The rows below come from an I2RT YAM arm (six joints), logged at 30 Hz.
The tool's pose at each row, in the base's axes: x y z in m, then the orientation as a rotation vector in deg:
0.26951 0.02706 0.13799 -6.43 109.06 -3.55
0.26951 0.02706 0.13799 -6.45 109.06 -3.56
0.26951 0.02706 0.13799 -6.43 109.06 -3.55
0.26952 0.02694 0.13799 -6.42 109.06 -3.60
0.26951 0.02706 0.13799 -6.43 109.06 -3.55
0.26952 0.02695 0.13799 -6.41 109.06 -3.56
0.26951 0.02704 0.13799 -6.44 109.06 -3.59
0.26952 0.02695 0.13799 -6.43 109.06 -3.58
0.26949 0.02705 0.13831 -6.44 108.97 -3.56
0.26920 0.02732 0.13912 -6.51 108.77 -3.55
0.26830 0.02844 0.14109 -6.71 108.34 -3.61
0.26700 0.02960 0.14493 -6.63 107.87 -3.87
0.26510 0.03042 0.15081 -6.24 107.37 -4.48
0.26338 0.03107 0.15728 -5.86 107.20 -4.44
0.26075 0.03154 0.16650 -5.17 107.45 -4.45
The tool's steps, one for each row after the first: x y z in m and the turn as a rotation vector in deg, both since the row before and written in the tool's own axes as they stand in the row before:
0.00000 0.00000 0.00000 0.00 0.00 -0.02
0.00000 0.00000 0.00000 0.00 0.00 0.02
0.00001 -0.00012 0.00001 0.04 0.00 -0.02
-0.00001 0.00012 -0.00001 -0.04 0.00 0.02
0.00001 -0.00011 0.00001 0.02 0.00 0.01
-0.00001 0.00009 -0.00001 0.01 0.00 -0.04
0.00001 -0.00009 0.00001 0.00 0.00 0.01
-0.00030 0.00007 -0.00013 -0.01 -0.09 0.00
-0.00070 0.00020 -0.00054 -0.03 -0.20 -0.05
-0.00169 0.00096 -0.00148 -0.04 -0.42 -0.18
-0.00334 0.00082 -0.00244 0.25 -0.45 -0.09
-0.00507 0.00028 -0.00362 0.65 -0.46 -0.05
-0.00569 0.00000 -0.00359 0.18 -0.17 0.28
-0.00802 -0.00042 -0.00526 0.34 0.25 0.48

